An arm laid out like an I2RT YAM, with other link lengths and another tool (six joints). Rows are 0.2 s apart.
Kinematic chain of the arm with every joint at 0, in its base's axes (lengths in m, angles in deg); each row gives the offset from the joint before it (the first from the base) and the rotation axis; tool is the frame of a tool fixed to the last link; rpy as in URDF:
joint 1: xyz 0 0 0.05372 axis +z
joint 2: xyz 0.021 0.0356 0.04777 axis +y
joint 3: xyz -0.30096 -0.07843 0 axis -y
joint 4: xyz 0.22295 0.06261 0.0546 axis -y
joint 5: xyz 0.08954 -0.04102 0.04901 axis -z
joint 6: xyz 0.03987 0 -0.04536 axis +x
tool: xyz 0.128 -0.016 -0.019 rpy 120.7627 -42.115 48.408
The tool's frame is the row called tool.
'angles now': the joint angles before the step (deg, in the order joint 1, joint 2, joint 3, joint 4, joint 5, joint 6). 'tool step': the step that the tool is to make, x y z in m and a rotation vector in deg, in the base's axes. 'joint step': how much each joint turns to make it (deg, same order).
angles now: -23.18 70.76 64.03 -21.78 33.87 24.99
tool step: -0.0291 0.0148 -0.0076 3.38 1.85 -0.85
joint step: -0.02 -4.13 -0.01 -8.80 -0.50 2.96
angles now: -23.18 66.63 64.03 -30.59 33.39 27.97
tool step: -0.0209 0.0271 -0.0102 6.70 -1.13 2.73
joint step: 0.01 -4.94 0.00 -8.79 -6.03 4.45
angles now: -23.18 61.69 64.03 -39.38 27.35 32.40
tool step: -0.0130 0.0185 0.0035 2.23 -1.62 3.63
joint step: 0.01 -4.44 0.01 -3.82 -4.51 -0.01
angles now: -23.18 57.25 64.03 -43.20 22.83 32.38
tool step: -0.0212 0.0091 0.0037 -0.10 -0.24 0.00
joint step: 0.01 -4.07 0.00 -3.81 0.00 0.01
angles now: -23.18 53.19 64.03 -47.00 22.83 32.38
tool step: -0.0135 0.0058 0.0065 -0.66 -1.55 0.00
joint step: 0.01 -3.29 -0.01 -1.59 0.00 0.01
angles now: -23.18 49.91 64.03 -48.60 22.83 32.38
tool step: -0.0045 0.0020 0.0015 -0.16 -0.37 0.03
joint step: 0.01 -1.02 0.01 -0.63 -0.02 -0.02
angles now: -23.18 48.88 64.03 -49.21 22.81 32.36
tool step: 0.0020 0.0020 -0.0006 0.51 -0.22 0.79
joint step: 0.01 0.03 0.02 0.00 -0.95 0.03
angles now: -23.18 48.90 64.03 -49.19 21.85 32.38
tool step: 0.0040 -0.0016 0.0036 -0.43 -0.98 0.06
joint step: 0.00 0.23 0.00 1.32 -0.04 -0.04
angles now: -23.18 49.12 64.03 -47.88 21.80 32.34
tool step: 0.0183 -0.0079 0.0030 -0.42 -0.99 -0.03
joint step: 0.00 2.92 0.01 3.98 0.02 0.02
